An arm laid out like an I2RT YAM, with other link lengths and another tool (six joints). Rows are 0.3 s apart.
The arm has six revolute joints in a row. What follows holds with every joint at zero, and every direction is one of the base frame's.
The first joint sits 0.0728 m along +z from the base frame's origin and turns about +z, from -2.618 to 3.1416 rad.
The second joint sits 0.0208 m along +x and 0.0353 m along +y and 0.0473 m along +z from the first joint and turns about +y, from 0 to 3.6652 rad.
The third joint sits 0.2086 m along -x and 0.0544 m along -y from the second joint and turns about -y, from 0 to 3.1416 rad.
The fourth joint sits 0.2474 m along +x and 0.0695 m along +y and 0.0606 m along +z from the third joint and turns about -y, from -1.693 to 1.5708 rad.
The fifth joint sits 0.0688 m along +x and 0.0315 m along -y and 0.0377 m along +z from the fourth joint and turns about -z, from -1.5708 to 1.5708 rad.
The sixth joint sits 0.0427 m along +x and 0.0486 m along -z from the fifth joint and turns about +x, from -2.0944 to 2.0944 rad.
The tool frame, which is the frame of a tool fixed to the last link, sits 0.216 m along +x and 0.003 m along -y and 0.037 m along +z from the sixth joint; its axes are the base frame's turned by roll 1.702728, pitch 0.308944 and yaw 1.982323 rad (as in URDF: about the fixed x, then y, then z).
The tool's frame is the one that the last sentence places.
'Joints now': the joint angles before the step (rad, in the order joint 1, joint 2, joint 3, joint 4, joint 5, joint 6). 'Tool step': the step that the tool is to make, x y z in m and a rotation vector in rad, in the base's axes. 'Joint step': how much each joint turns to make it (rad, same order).
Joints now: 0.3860 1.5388 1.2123 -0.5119 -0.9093 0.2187
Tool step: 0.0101 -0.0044 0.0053 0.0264 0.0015 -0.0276
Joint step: -0.0209 -0.0040 -0.0128 0.0458 -0.0138 0.0362
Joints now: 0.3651 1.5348 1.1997 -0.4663 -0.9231 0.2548
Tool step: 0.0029 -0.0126 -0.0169 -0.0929 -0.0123 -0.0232
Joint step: 0.0002 -0.0008 0.0251 -0.1004 0.0835 -0.0684
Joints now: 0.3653 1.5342 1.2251 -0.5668 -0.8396 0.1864
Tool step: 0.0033 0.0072 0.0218 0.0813 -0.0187 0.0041
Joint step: -0.0077 -0.0183 -0.0240 0.0970 -0.0592 0.0591
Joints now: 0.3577 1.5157 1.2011 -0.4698 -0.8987 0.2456
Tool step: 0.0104 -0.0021 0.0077 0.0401 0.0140 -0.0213
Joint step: -0.0205 0.0114 0.0012 0.0510 -0.0288 0.0511
